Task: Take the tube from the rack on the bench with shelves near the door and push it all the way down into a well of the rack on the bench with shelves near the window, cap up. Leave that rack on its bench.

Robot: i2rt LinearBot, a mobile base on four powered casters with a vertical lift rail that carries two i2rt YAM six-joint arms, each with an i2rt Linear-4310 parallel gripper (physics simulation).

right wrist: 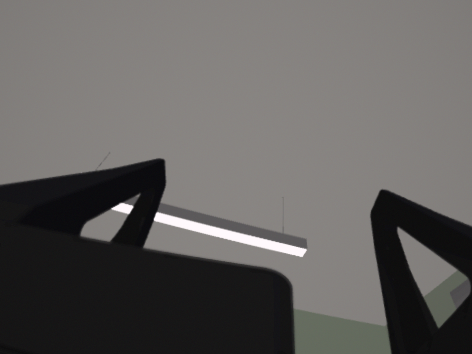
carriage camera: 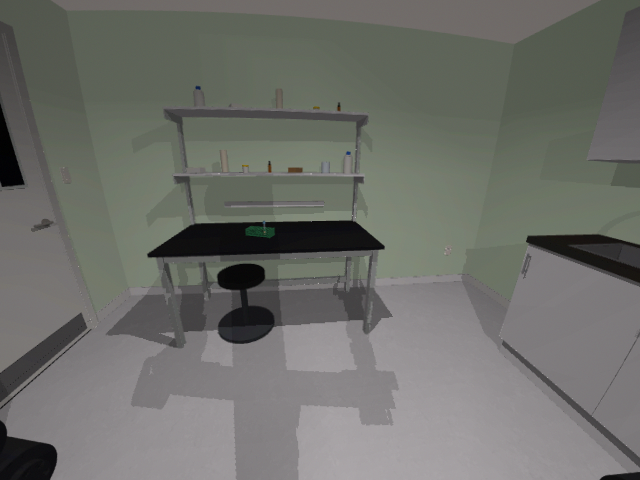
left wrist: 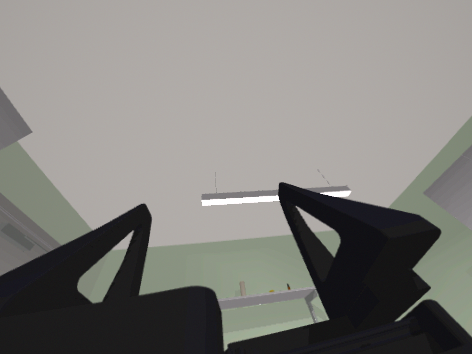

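A green rack stands on the black top of the bench with shelves near the door, across the room in the carriage view. A small clear tube with a blue top stands upright at the rack's right part. The rack and bench near the window do not show in these views. My left gripper is open and empty, pointing up toward the ceiling. My right gripper is open and empty, also pointing up toward the ceiling. Both are far from the rack.
A round black stool stands at the bench's front, left of its middle. Two shelves with bottles rise above the bench. A white counter cabinet with a sink stands at the right. A ceiling lamp hangs overhead.
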